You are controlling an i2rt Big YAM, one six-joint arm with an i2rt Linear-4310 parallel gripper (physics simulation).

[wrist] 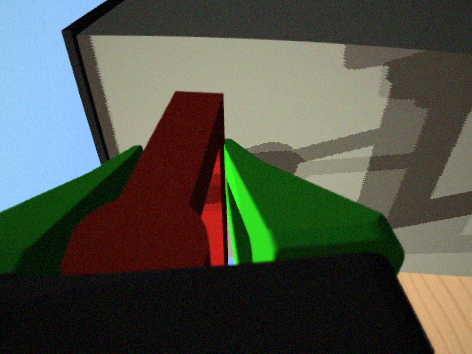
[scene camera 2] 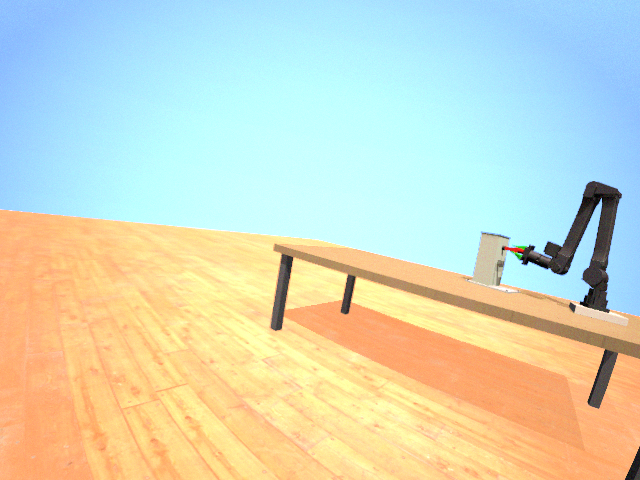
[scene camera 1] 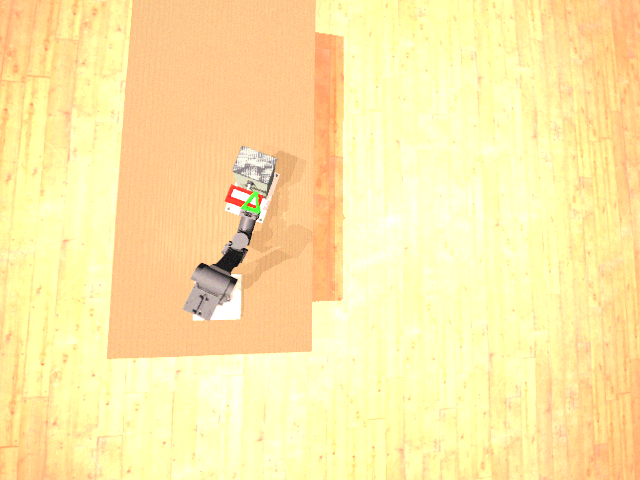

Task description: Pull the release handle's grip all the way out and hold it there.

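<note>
The red release handle (scene camera 1: pixel 229 194) (scene camera 2: pixel 508 249) (wrist: pixel 132 235) shows from above as a rectangular frame in front of the pale grey housing (scene camera 1: pixel 254 165) (scene camera 2: pixel 489 258) (wrist: pixel 165 65). It stands out from the housing's front face, with a gap between its outer grip and that face. My gripper (scene camera 1: pixel 254 196) (scene camera 2: pixel 519 251) (wrist: pixel 184 158) has green fingers and is shut on the right part of the red grip. In the wrist view a finger lies on each side of the red part. The black gripper body hides the lower part of the grip there.
The housing stands upright on a white plate (scene camera 1: pixel 275 183) on the brown table (scene camera 1: pixel 170 103) (scene camera 2: pixel 413 276). A small grey part (scene camera 2: pixel 499 268) sticks out of its front below the handle. My arm's white base (scene camera 1: pixel 233 307) (scene camera 2: pixel 602 314) is near the table's end.
</note>
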